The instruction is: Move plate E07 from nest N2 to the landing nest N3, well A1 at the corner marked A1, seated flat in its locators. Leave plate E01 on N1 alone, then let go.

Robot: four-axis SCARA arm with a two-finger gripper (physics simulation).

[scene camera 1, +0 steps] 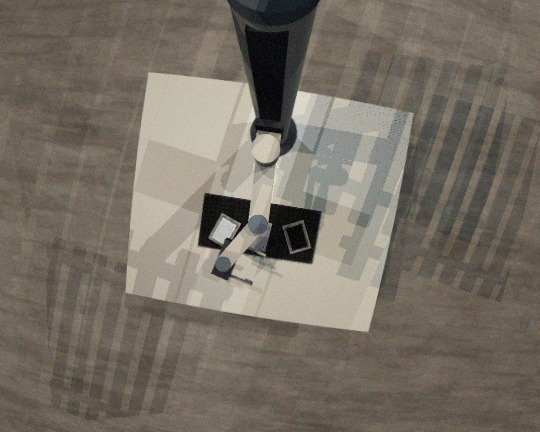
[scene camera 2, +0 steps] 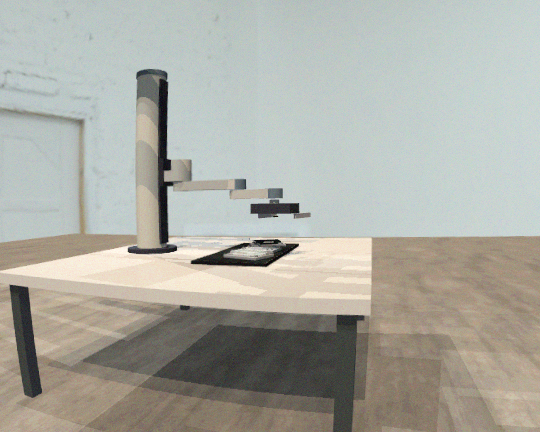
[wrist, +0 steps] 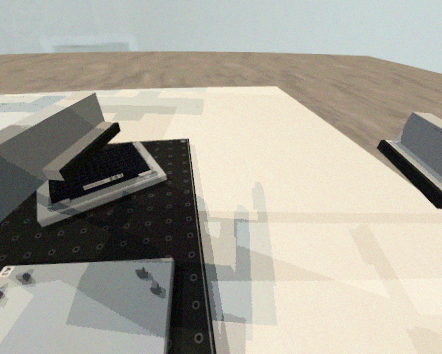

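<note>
My gripper is open and empty, held high above the table at the front of the black board. A white plate sits in the left nest in scene camera 1. A dark plate sits in the right nest, a light tray with a rim; its label is too blurred to read. Between them is a grey nest with small locator pins and an A1 mark at a corner; no plate shows on its visible part. I cannot tell which plate is E07. The left finger partly hides the dark plate.
The black board with rows of holes carries the three nests. It lies on the pale table. The arm's column stands behind the board. The arm hangs over part of the middle nest.
</note>
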